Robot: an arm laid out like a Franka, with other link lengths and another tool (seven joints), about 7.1 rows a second.
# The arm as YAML. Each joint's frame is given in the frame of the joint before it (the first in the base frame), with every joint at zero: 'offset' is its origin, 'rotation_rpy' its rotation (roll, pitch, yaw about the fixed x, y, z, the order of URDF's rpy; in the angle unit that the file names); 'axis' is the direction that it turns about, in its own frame. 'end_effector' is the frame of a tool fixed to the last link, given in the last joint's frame.
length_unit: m
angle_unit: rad
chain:
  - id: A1
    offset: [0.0, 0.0, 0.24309]
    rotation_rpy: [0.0, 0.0, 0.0]
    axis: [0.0, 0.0, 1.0]
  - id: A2
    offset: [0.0, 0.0, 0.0]
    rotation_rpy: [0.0, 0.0, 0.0]
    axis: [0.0, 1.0, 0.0]
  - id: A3
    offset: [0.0, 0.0, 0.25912]
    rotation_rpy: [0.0, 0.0, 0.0]
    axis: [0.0, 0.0, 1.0]
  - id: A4
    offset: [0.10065, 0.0, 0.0]
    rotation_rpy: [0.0, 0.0, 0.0]
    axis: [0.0, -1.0, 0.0]
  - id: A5
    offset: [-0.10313, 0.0, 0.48]
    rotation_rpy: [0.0, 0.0, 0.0]
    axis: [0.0, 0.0, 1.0]
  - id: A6
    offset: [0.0, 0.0, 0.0]
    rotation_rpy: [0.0, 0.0, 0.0]
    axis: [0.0, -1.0, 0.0]
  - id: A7
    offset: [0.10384, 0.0, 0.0]
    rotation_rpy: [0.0, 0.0, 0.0]
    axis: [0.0, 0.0, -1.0]
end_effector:
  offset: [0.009, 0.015, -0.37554]
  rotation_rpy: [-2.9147, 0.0, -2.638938]
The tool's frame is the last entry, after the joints.
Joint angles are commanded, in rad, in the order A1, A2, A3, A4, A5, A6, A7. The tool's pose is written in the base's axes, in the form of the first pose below.
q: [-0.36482 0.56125 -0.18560 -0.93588 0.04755 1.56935 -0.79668]
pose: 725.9, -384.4, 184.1, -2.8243, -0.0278, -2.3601
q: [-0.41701 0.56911 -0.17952 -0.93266 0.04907 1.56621 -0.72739]
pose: 707.8, -417.3, 179.0, -2.8315, -0.0209, -2.4757
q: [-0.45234 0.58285 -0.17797 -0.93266 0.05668 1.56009 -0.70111]
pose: 692.5, -437.2, 167.0, -2.8518, -0.0198, -2.5352
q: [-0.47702 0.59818 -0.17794 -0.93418 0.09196 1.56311 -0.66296]
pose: 689.2, -443.6, 154.3, -2.8767, 0.0076, -2.5960
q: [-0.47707 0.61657 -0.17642 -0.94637 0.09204 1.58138 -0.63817]
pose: 691.2, -444.7, 134.1, -2.8873, 0.0020, -2.6207
